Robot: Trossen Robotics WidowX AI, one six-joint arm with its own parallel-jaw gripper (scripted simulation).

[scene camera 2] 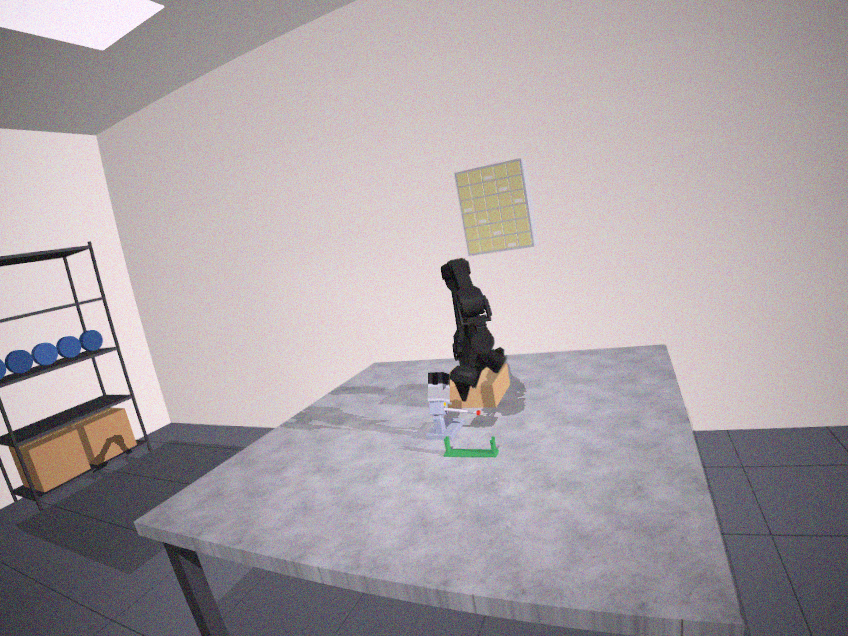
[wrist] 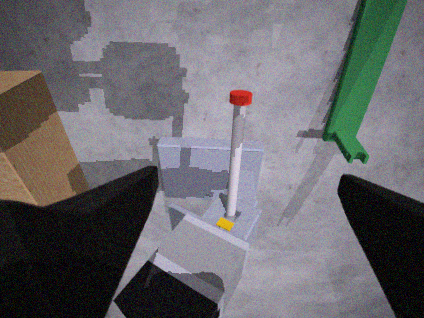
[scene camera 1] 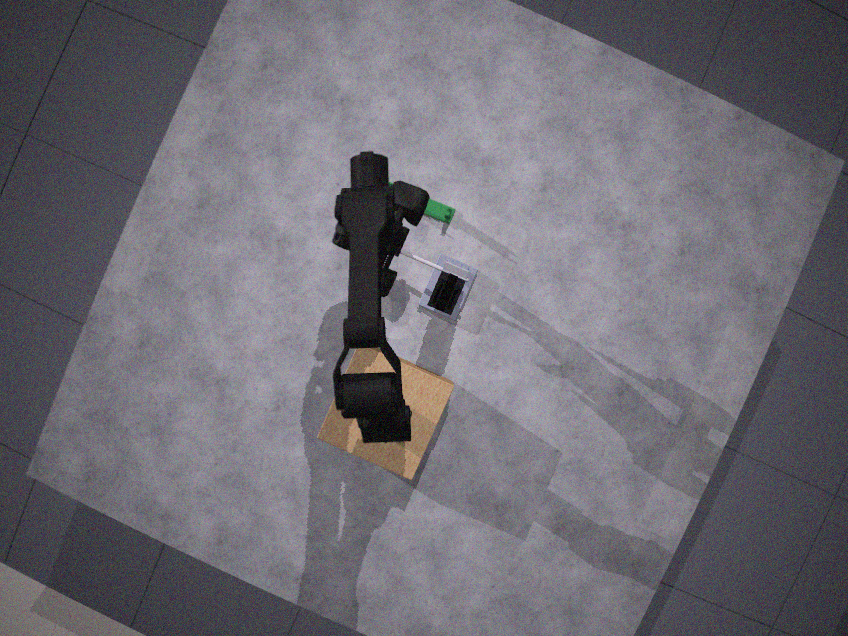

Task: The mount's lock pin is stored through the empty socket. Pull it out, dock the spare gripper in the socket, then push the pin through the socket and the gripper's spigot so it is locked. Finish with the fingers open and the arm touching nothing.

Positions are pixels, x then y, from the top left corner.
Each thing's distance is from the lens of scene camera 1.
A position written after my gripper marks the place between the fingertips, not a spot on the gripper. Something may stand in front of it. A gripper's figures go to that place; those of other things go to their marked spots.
my gripper [scene camera 1: 404,248]: 1.10 m
spare gripper [scene camera 1: 448,288]: 1.04 m
